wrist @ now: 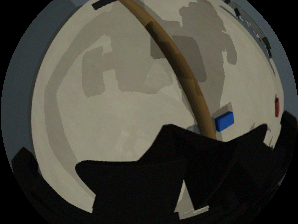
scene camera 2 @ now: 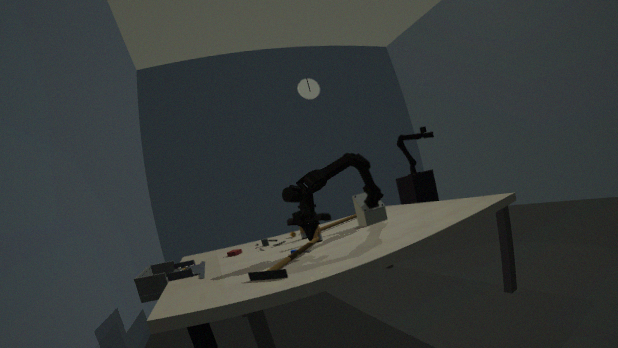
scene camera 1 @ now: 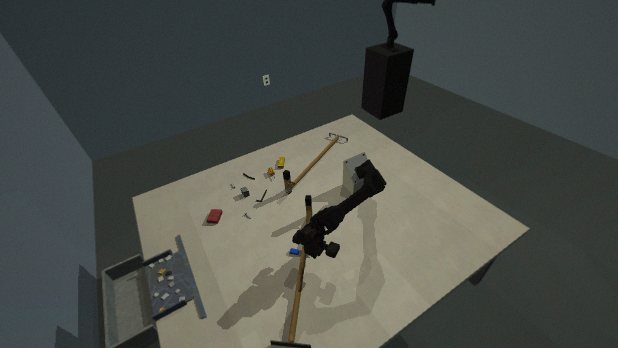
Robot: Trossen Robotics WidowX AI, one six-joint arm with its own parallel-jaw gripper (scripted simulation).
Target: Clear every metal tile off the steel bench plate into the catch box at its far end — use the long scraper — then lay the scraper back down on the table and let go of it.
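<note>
What you'd see here is a long scraper [scene camera 2: 274,272], plus the gripper [scene camera 2: 310,240], which is shut with nothing in it. The gripper's visible in the wrist view too [wrist: 167,129].
</note>
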